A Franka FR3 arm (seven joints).
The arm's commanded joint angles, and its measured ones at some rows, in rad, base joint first. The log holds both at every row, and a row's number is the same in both.
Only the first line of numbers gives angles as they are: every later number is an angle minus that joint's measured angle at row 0.
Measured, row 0:
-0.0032, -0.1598, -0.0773, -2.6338, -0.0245, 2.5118, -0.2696
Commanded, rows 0 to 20:
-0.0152, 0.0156, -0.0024, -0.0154, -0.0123, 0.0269, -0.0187
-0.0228, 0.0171, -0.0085, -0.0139, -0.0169, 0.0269, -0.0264
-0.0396, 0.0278, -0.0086, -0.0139, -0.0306, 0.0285, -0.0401
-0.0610, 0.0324, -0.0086, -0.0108, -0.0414, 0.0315, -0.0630
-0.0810, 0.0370, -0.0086, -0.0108, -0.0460, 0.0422, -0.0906
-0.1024, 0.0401, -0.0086, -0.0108, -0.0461, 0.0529, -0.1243
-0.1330, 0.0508, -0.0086, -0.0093, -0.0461, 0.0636, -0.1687
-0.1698, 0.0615, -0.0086, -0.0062, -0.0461, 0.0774, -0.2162
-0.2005, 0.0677, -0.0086, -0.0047, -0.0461, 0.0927, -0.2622
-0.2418, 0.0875, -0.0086, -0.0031, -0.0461, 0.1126, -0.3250
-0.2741, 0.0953, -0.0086, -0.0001, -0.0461, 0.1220, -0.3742
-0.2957, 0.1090, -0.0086, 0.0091, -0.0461, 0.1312, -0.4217
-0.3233, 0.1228, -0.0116, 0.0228, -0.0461, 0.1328, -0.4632
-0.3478, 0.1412, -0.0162, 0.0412, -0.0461, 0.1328, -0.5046
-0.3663, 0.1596, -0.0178, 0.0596, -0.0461, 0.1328, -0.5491
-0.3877, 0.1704, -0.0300, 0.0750, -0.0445, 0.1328, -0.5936
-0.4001, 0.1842, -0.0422, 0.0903, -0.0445, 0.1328, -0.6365
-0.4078, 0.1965, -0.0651, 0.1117, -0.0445, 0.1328, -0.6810
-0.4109, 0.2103, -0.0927, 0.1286, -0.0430, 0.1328, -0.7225
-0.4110, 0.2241, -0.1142, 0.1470, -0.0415, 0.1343, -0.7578
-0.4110, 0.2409, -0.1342, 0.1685, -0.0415, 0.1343, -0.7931
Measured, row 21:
-0.3808, 0.1185, -0.0788, 0.0981, -0.0239, 0.1049, -0.6847
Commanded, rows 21 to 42:
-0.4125, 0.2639, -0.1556, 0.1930, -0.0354, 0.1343, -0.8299
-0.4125, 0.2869, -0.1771, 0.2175, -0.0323, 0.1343, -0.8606
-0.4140, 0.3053, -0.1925, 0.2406, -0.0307, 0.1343, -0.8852
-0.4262, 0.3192, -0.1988, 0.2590, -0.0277, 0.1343, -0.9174
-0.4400, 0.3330, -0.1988, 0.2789, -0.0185, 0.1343, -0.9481
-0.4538, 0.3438, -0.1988, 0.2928, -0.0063, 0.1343, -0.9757
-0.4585, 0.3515, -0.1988, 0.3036, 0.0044, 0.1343, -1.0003
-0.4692, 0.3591, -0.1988, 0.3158, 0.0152, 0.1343, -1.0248
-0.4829, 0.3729, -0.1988, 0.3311, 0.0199, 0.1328, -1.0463
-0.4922, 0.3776, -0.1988, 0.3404, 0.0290, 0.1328, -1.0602
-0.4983, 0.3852, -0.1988, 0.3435, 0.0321, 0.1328, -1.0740
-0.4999, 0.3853, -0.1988, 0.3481, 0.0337, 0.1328, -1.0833
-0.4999, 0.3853, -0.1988, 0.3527, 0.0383, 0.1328, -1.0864
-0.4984, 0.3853, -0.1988, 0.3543, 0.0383, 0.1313, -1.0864
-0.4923, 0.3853, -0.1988, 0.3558, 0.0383, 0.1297, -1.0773
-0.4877, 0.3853, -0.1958, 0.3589, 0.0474, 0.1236, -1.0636
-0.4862, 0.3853, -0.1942, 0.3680, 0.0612, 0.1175, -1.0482
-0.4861, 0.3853, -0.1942, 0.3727, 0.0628, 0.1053, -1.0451
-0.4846, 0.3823, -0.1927, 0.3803, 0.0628, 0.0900, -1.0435
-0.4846, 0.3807, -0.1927, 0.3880, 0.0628, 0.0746, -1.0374
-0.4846, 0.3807, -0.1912, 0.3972, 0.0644, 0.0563, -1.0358
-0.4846, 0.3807, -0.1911, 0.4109, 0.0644, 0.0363, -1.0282
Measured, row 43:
-0.4786, 0.3597, -0.2027, 0.3700, 0.0427, 0.1006, -1.0450
